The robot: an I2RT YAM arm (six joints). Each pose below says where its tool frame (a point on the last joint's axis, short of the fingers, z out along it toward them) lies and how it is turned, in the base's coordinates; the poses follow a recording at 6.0 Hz.
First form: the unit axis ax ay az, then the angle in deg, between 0 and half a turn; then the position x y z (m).
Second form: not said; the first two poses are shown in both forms.
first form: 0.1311, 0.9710, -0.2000, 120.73, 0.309, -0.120, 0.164
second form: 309, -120, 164, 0.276, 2.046, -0.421
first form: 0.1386, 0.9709, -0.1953, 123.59, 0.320, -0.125, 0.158
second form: 320, -125, 158, 0.299, 2.094, -0.421
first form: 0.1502, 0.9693, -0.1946, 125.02, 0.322, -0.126, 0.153
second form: 322, -126, 153, 0.328, 2.115, -0.425
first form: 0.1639, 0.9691, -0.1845, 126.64, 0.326, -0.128, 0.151
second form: 326, -128, 151, 0.362, 2.142, -0.408
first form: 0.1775, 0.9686, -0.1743, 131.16, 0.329, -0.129, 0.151
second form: 329, -129, 151, 0.406, 2.217, -0.399
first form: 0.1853, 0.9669, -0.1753, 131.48, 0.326, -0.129, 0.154
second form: 326, -129, 154, 0.425, 2.219, -0.402
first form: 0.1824, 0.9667, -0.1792, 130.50, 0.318, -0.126, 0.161
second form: 318, -126, 161, 0.415, 2.202, -0.408
